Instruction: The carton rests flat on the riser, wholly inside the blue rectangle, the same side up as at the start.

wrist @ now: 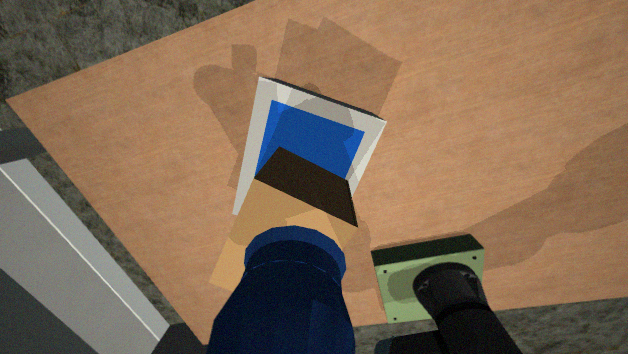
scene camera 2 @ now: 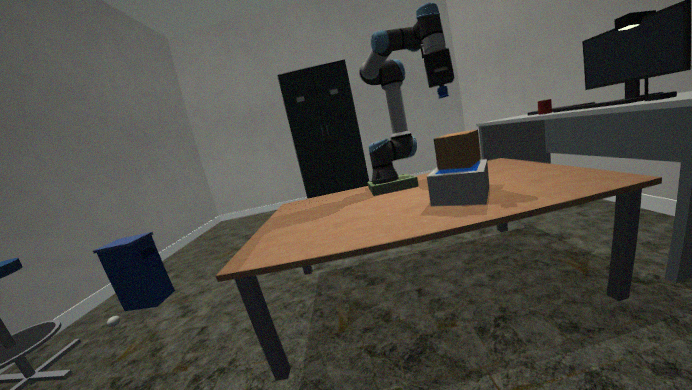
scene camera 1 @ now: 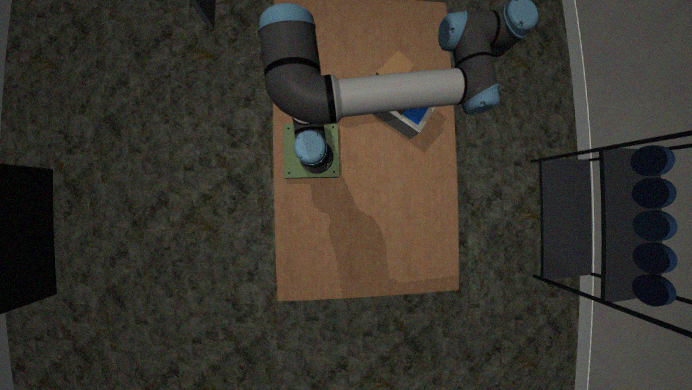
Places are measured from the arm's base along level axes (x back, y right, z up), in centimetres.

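Where they show: hand, its tool point: [wrist: 294, 266] [scene camera 2: 443, 96]; arm's base, origin of its link: [wrist: 443, 283] [scene camera 2: 385, 181].
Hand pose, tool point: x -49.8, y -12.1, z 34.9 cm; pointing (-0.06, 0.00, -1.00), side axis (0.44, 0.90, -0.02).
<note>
Things, the pixels of their top centre, and the offset from my tool point. Level surfaces: height alone.
- brown carton, centre of its top: [wrist: 276, 257] [scene camera 1: 404, 76] [scene camera 2: 456, 133] dx +10.9, dy -10.4, dz -14.6 cm
- grey riser, centre of its top: [wrist: 300, 173] [scene camera 2: 458, 167] [scene camera 1: 407, 98] dx +5.9, dy -6.3, dz -27.6 cm
- blue rectangle, centre of its top: [wrist: 300, 173] [scene camera 2: 458, 167] [scene camera 1: 407, 98] dx +5.9, dy -6.3, dz -27.6 cm
- wooden table, height of its surface: dz -39.6 cm
The brown carton [scene camera 1: 396, 64] [scene camera 2: 456, 151] [wrist: 311, 186] stands upright on the grey riser [scene camera 1: 401, 125] [scene camera 2: 458, 189] [wrist: 255, 135]. The blue rectangle [scene camera 1: 416, 115] [scene camera 2: 472, 168] [wrist: 312, 122] shows on the riser's top. In the wrist view one lower corner of the carton lies close to the rectangle's right edge. The carton's far base edges are hidden, so I cannot tell whether it is wholly inside. My suction cup [scene camera 2: 443, 92] [wrist: 295, 250] hangs well above the carton, apart from it, with nothing on it. In scene camera 1 the arm covers part of the riser and carton.
The wooden table [scene camera 1: 420, 225] [scene camera 2: 350, 225] [wrist: 500, 100] carries the riser and the green base plate [scene camera 1: 295, 167] [scene camera 2: 393, 185] [wrist: 400, 305] of the arm. A desk [scene camera 2: 600, 130] with a monitor [scene camera 2: 635, 55] and a red cup [scene camera 2: 544, 106] stands behind. A blue bin [scene camera 2: 135, 274] stands at the left.
</note>
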